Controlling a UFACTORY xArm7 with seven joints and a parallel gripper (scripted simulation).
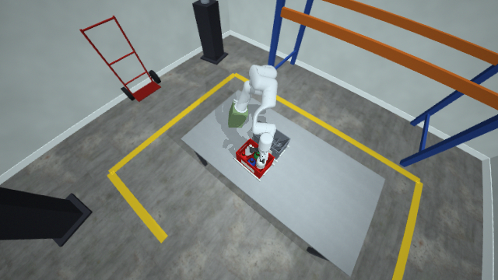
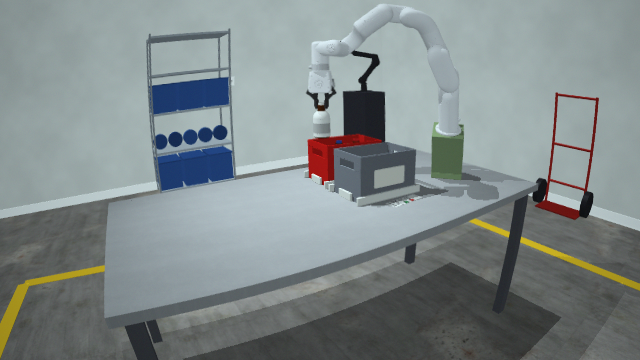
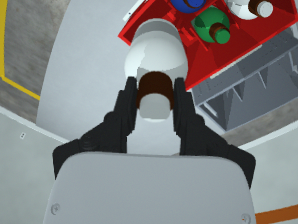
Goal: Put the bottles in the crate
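My hand is 7 cm above the white-label bottle. The rest, counted from my hand: red crate: 25 cm below, 8 cm behind, 6 cm to the left; then green-labelled bottle: 25 cm below, 10 cm to the left, 6 cm behind; then blue-capped bottle: 25 cm below, 8 cm behind, 2 cm to the left.
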